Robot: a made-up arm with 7 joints. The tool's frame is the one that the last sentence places.
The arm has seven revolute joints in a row. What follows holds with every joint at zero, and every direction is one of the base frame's.
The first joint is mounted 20 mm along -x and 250 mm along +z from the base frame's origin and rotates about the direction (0.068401, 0.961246, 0.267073).
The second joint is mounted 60 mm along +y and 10 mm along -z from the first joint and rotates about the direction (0.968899, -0.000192, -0.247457).
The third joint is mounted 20 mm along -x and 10 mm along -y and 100 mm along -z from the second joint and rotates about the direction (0.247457, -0.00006, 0.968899).
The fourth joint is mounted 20 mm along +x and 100 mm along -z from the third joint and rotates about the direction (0.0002, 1, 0.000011).
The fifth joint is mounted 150 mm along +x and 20 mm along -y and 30 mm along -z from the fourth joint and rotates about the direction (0.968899, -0.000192, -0.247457).
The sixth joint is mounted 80 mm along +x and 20 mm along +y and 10 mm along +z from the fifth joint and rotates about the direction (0.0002, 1, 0.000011).
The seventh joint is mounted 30 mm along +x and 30 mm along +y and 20 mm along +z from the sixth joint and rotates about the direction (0.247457, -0.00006, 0.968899).
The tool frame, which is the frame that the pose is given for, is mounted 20 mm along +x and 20 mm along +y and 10 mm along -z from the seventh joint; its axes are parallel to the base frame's.
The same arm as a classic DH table. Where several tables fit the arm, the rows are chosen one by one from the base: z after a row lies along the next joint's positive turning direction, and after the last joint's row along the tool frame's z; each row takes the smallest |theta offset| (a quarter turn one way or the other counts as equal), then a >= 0, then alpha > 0; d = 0 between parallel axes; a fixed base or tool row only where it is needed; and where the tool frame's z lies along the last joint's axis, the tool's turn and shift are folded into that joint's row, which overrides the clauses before.
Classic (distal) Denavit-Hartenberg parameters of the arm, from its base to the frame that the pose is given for. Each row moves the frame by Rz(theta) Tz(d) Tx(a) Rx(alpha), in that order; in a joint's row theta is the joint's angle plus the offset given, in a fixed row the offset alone. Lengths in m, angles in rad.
base (fixed): d 0.2504; theta_offset -0.0710; a -0.0199; alpha -1.3004
joint 1: d 0.0535; theta_offset -1.3111; a -0.0259; alpha -1.5708
joint 2: d 0.0078; theta_offset 1.2915; a 0.0100; alpha 1.5708
joint 3: d -0.1938; theta_offset 1.5708; a 0.0441; alpha -1.5708
joint 4: d -0.0200; theta_offset -1.5708; a 0.0081; alpha -1.5708
joint 5: d 0.2278; theta_offset 0.0000; a 0.0295; alpha 1.5708
joint 6: d 0.0500; theta_offset 1.5708; a 0.0241; alpha 1.5708
joint 7: d 0.1076; theta_offset 1.5706; a 0.0200; alpha -0.2501
tool (fixed): d -0.0883; theta_offset -1.5704; a 0.0000; alpha 0.0000

